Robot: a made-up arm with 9 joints.
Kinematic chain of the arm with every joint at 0, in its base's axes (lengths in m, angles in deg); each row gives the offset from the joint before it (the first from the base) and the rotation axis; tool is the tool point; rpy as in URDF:
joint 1: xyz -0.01 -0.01 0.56 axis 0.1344 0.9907 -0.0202
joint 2: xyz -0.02 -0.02 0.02 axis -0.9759 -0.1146 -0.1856
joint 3: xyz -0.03 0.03 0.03 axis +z
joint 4: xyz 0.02 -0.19 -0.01 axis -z
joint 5: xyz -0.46 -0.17 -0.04 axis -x
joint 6: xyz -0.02 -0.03 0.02 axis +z
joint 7: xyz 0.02 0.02 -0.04 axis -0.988 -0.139 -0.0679
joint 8: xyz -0.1 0 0.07 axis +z
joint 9: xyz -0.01 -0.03 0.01 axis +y
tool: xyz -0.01 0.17 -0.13 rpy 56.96 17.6 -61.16
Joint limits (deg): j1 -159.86..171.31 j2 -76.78..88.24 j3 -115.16..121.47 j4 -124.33..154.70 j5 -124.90..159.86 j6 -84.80..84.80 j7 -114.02..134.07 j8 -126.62..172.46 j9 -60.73..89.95
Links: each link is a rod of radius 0.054 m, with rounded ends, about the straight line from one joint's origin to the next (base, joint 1, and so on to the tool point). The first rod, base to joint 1, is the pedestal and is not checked.
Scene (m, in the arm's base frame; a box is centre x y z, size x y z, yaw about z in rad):
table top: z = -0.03
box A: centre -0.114 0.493 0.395 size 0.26 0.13 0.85 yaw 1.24
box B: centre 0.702 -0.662 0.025 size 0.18 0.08 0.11 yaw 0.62
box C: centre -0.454 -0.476 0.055 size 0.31 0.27 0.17 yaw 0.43
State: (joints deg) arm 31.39 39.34 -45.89 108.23 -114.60 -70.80 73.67 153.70 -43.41
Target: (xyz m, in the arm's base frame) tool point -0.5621 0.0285 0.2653
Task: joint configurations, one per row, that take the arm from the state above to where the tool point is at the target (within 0.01 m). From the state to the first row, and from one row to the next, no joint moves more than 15 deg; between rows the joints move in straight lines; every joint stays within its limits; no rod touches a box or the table.
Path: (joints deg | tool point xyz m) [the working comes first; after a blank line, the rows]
Joints at the target: 29.99 88.24 -27.24 51.25 -124.90 -41.34 71.17 172.46 -31.61
Straight joint move there: touches box A.

1: 28.44 46.78 -43.84 102.95 -115.72 -60.14 74.09 155.60 -42.79 | 0.1565 0.3214 0.2843
2: 25.49 54.22 -41.78 97.67 -116.85 -49.48 74.51 157.50 -42.17 | 0.1081 0.2987 0.2047
3: 22.53 61.67 -39.73 92.39 -117.97 -38.82 74.92 159.39 -41.54 | 0.0609 0.2472 0.1305
4: 25.02 70.52 -35.57 78.67 -120.28 -39.66 73.67 163.75 -38.23 | -0.1697 0.2037 0.0918
5: 27.51 79.38 -31.41 64.96 -122.59 -40.50 72.42 168.10 -34.92 | -0.3876 0.1211 0.1376
6: 29.99 88.24 -27.24 51.25 -124.90 -41.34 71.17 172.46 -31.61 | -0.5621 0.0285 0.2653

